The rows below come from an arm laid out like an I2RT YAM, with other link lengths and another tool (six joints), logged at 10 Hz.
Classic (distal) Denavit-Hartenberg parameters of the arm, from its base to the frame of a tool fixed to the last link. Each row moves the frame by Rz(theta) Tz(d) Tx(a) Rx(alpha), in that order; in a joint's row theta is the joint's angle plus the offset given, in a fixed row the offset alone. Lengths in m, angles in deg.
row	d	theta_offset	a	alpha
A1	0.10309	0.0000	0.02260	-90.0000
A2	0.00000	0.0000	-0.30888	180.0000
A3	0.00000	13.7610	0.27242	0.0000
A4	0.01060	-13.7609	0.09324	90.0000
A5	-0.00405	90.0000	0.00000	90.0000
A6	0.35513	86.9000	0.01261	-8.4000
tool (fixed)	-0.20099	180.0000	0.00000	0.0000
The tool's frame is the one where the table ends.
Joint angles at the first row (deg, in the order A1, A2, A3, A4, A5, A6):
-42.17 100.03 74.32 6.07 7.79 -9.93
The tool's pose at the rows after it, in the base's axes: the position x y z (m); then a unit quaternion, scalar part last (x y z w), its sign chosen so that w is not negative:
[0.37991, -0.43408, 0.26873, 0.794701, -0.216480, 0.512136, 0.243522]
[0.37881, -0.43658, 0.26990, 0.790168, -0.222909, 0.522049, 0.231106]
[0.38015, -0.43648, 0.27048, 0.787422, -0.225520, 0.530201, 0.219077]
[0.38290, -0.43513, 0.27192, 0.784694, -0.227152, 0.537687, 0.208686]
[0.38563, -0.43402, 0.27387, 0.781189, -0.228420, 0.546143, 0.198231]
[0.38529, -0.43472, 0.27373, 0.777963, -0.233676, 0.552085, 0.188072]
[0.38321, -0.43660, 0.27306, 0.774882, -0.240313, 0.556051, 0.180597]
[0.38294, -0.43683, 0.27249, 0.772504, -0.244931, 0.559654, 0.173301]
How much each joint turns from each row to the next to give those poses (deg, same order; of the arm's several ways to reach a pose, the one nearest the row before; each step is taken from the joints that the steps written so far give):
-0.85 0.00 0.33 0.00 -1.75 1.94
-0.70 0.00 0.27 0.02 -1.59 1.53
-0.29 0.00 0.17 0.00 -1.38 1.20
0.00 0.00 0.26 -0.03 -1.00 1.10
-0.04 0.00 0.24 0.16 -1.10 1.11
-0.37 0.00 0.07 0.02 -1.02 1.25
-0.51 0.00 0.00 0.00 -0.77 1.09
-0.22 0.00 0.00 0.00 -0.61 0.96

